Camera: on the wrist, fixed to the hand. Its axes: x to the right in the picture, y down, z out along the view.
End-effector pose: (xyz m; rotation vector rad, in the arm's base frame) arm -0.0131 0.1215 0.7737 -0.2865 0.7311 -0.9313
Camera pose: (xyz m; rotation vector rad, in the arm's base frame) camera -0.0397 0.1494 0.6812 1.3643 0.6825 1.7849
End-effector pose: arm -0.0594 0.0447 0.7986 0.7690 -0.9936 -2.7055
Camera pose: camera -0.0226 -0.0437 0.7690 -0.1983 -0.7422 0.3124
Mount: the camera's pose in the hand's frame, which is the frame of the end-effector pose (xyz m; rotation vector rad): 0.0085 0.0478 -0.0877 0.4116 0.7005 2.9720
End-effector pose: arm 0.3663 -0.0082 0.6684 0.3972 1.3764 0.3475
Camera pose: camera 0.2808 0.0441 0.6704 -1.7901 -0.0899 -1.7972
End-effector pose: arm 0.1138 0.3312 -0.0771 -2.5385 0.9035 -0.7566
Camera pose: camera 0.0453 0.2784 -0.0265 0.9592 2.3110 -0.2356
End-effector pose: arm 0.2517 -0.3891 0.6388 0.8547 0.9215 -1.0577
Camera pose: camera 0.2816 -0.2997 0.6046 1.5831 -0.6874 1.7628
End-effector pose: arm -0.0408 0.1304 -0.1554 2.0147 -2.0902 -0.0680
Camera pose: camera -0.0701 0.1358 -0.0597 -1.9170 -1.9610 1.0830
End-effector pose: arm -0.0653 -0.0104 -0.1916 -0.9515 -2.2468 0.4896
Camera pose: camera 0.0140 0.0354 -0.1509 -2.5082 1.2648 1.0416
